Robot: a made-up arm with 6 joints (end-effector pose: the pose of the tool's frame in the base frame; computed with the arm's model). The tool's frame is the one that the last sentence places. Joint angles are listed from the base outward.
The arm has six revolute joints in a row. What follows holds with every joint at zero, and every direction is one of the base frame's.
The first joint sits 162 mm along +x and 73 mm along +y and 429 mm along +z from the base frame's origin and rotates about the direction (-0.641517, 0.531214, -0.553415), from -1.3 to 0.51 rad.
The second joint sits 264 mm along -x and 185 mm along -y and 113 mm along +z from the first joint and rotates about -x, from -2.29 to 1.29 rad.
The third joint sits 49 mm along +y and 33 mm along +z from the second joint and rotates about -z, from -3.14 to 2.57 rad.
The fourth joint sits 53 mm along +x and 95 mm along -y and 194 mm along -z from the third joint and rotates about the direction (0.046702, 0.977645, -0.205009), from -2.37 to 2.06 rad.
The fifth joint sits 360 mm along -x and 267 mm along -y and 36 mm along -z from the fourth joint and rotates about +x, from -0.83 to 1.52 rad.
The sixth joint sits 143 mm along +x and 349 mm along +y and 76 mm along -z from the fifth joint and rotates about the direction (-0.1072, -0.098, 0.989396), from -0.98 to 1.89 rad.
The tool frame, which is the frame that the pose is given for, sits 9 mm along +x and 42 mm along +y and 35 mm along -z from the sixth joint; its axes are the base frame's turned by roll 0.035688, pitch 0.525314 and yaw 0.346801 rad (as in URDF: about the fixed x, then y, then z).
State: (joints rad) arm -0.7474 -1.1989 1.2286 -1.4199 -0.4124 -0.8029
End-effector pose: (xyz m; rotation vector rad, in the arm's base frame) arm -0.0027 0.2195 0.1357 1.0413 0.2342 -1.1033
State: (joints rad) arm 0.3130 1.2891 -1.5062 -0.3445 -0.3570 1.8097
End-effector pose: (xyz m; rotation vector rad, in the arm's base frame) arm -0.1073 -0.5453 0.6217 0.3308 -0.8688 -2.0783
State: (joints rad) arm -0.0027 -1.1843 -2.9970 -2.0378 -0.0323 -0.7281
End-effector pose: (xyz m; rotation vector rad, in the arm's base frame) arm -0.3620 0.1918 0.5125 -1.2042 0.9339 -1.6782
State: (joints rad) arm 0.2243 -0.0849 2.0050 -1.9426 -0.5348 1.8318
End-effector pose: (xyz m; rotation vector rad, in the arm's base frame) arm -0.4584 -0.3345 0.3701 -1.7259 2.0457 -0.4819
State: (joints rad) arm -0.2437 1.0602 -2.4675 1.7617 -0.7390 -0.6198
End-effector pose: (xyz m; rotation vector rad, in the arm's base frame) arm 0.1238 -0.1358 0.6476 2.6003 -0.4105 -0.6005
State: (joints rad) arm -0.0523 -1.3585 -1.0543 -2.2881 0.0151 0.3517
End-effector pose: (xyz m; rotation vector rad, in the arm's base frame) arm 0.0188 0.2141 0.7884 0.6699 -2.5160 -0.4797
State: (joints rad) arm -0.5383 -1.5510 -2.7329 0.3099 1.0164 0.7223
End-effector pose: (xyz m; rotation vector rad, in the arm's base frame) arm 0.0884 -0.3088 0.4471 0.7113 1.3267 -1.9200
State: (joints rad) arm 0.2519 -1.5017 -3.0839 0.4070 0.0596 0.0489
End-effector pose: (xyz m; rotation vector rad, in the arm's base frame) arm 0.0855 0.1057 0.5204 -1.1059 -1.2568 2.0301
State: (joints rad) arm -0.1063 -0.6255 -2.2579 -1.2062 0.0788 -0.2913
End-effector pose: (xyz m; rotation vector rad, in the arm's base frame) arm -0.1406 0.2031 0.2653 0.9394 -1.3267 2.4393
